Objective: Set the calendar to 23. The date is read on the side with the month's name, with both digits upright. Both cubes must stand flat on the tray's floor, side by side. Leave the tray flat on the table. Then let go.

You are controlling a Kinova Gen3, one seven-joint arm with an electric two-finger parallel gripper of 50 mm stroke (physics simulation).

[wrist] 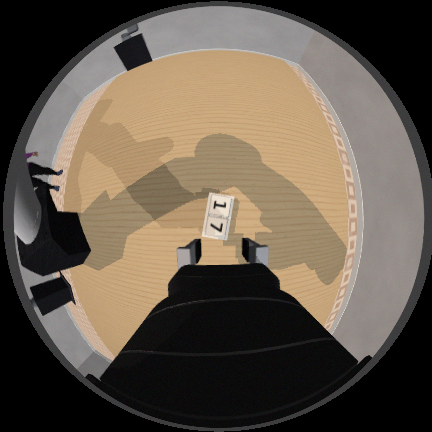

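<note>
The calendar's two white cubes stand side by side in the white tray (pixel 232 201), near the middle of the wrist view. The upper cube (pixel 219 205) shows a black 1 and the lower cube (pixel 216 228) shows a black 7 on the faces turned to the camera, both digits turned sideways. The side with the month's name and the cubes' other faces do not show. My gripper (pixel 221 246) is open and empty. Its fingertips are apart from the tray and appear just below it in the view, with table between them.
The wooden table (pixel 240 90) carries shadows of the arm. Black arm parts (pixel 55 240) show at the left edge. A black box-shaped object (pixel 133 51) stands beyond the table at the upper left, and another (pixel 51 295) at the lower left.
</note>
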